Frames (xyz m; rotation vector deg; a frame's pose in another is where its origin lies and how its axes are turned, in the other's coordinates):
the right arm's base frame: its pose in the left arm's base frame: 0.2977 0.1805 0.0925 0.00 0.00 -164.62
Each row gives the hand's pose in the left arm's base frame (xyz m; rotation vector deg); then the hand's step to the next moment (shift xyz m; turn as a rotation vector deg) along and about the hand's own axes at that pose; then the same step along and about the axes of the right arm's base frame.
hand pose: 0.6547 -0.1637 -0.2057 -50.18 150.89 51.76
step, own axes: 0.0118 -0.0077 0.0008 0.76 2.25 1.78
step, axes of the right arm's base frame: 0.0072 0.0083 -0.0089 1.29 -2.61 -0.60
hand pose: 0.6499 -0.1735 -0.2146 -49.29 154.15 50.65
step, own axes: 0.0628 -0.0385 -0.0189 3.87 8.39 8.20
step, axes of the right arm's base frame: 0.0453 0.0559 -0.0246 5.52 -10.36 -3.84
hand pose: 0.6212 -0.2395 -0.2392 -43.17 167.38 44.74
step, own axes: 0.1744 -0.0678 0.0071 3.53 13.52 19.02
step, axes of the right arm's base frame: 0.1525 0.0887 -0.0629 6.08 -20.05 -10.87
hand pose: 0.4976 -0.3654 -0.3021 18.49 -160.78 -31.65
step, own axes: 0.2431 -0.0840 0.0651 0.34 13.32 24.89
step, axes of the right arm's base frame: 0.2571 0.0519 -0.0400 4.13 -22.26 -16.87
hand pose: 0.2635 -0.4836 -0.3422 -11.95 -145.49 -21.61
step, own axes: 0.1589 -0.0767 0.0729 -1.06 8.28 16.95
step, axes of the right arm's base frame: 0.1902 -0.0116 0.0117 2.18 -14.11 -12.38
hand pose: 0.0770 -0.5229 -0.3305 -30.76 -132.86 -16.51
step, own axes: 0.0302 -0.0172 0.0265 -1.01 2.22 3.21
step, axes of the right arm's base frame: 0.0412 -0.0144 0.0015 -0.47 -2.78 -2.88
